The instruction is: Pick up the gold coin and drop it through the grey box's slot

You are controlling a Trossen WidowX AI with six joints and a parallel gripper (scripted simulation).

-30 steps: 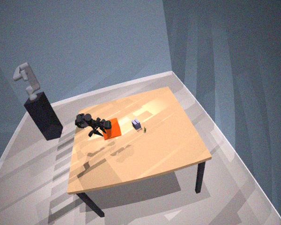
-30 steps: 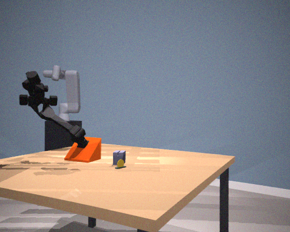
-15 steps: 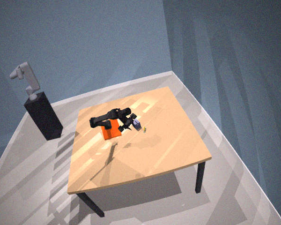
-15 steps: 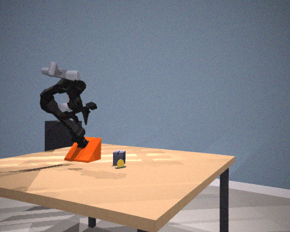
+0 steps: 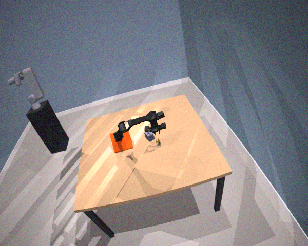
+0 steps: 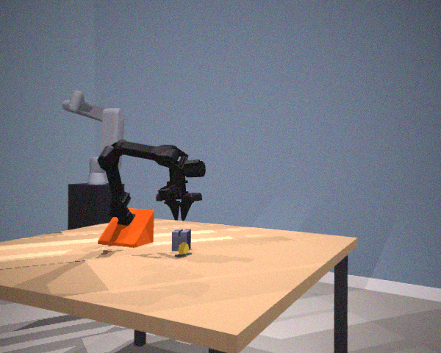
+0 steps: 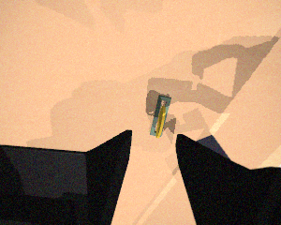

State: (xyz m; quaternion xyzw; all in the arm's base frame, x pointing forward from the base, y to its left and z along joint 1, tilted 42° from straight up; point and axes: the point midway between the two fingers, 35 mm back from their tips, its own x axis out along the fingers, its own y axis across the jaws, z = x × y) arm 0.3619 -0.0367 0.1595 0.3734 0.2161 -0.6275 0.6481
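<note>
The gold coin is 11 cm below my gripper tip, 4 cm to the left of it and 1 cm behind it.
</note>
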